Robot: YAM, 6 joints.
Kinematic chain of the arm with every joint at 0, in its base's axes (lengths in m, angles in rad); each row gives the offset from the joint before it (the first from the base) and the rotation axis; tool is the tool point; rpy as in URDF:
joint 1: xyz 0 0 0.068 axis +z
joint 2: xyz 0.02 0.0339 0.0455 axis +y
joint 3: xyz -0.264 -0.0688 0 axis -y
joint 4: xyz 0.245 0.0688 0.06 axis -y
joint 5: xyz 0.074 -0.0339 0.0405 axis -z
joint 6: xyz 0.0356 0 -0.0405 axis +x
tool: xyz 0 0 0 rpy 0 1.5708 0
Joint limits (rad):
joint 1: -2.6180..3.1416
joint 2: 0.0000..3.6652
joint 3: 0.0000..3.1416
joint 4: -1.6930..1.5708
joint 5: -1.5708..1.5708
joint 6: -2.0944..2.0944
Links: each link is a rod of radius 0.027 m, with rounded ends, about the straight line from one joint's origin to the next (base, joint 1, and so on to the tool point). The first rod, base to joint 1, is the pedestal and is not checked.
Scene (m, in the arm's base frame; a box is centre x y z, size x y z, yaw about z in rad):
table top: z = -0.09
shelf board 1: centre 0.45 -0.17 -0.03 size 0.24 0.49 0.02 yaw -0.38
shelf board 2: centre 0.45 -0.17 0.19 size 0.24 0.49 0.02 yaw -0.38
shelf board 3: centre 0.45 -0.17 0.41 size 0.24 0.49 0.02 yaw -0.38
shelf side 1: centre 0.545 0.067 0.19 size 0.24 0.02 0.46 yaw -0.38
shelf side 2: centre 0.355 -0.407 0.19 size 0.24 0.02 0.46 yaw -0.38
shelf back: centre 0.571 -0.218 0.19 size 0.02 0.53 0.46 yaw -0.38
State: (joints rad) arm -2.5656 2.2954 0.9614 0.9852 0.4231 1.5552
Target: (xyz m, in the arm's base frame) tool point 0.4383 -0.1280 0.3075
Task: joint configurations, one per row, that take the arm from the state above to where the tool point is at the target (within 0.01 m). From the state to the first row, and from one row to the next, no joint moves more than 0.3 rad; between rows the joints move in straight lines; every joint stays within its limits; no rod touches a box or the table.
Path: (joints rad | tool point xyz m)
1: -2.3255 2.0913 0.8822 1.0602 0.6454 1.5396 | -0.2865 -0.2734 0.1194
2: -2.0854 1.8873 0.8031 1.1352 0.8677 1.5239 | -0.2041 -0.3058 0.1808
3: -1.8453 1.6832 0.7239 1.2102 1.0900 1.5083 | -0.1190 -0.3062 0.2321
4: -1.6053 1.4791 0.6448 1.2852 1.3123 1.4927 | -0.0440 -0.2783 0.2714
5: -1.3652 1.2750 0.5656 1.3602 1.5345 1.4771 | 0.0117 -0.2304 0.2976
6: -1.1453 1.4152 0.7230 1.2994 1.2756 1.4927 | 0.0826 -0.2648 0.3123
7: -0.9254 1.5553 0.8805 1.2386 1.0166 1.5083 | 0.1702 -0.2763 0.3208
8: -0.7054 1.6954 1.0379 1.1777 0.7577 1.5239 | 0.2659 -0.2585 0.3229
9: -0.4855 1.8355 1.1953 1.1169 0.4988 1.5396 | 0.3590 -0.2087 0.3184
10: -0.2656 1.9757 1.3527 1.0561 0.2398 1.5552 | 0.4383 -0.1280 0.3075

